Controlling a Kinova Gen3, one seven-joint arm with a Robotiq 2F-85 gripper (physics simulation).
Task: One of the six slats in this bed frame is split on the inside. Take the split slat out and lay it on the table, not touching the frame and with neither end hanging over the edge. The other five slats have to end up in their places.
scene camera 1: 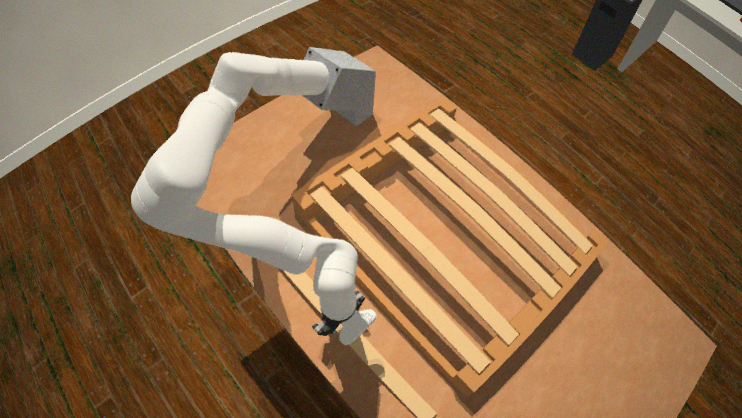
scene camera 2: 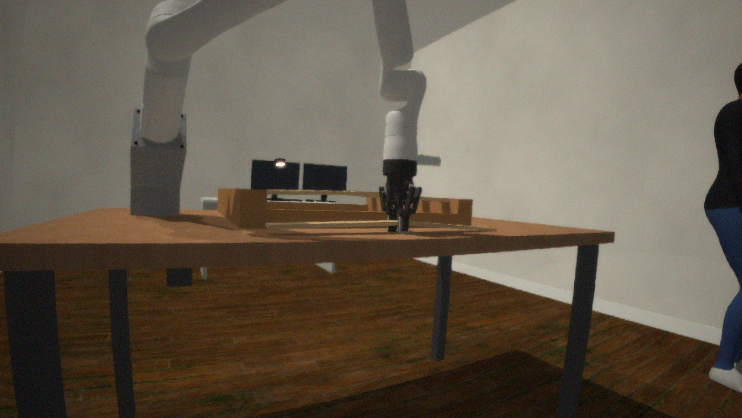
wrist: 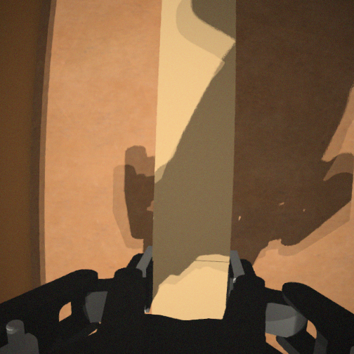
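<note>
The frame (scene camera 1: 469,383) (scene camera 2: 243,208) (wrist: 17,150) lies on the table. Slats rest across it, two on one side and three on the other, with an empty pair of notches between. The removed slat (scene camera 1: 407,388) (scene camera 2: 327,224) (wrist: 192,220) is outside the frame, flat, roughly parallel to the frame's side and apart from it. My gripper (scene camera 1: 340,329) (scene camera 2: 398,227) (wrist: 191,263) is shut on this slat's long edges and holds it very low over the table. A thin dark line crosses the slat between the fingers. Contact with the table cannot be told. The arm hides part of the slat.
The table (scene camera 1: 633,321) (scene camera 2: 311,254) has its edge close along the slat's outer side. The arm's grey base (scene camera 1: 347,85) (scene camera 2: 155,181) stands at the table's far end. A person (scene camera 2: 726,155) stands to the right. Monitors (scene camera 2: 324,176) show behind the frame.
</note>
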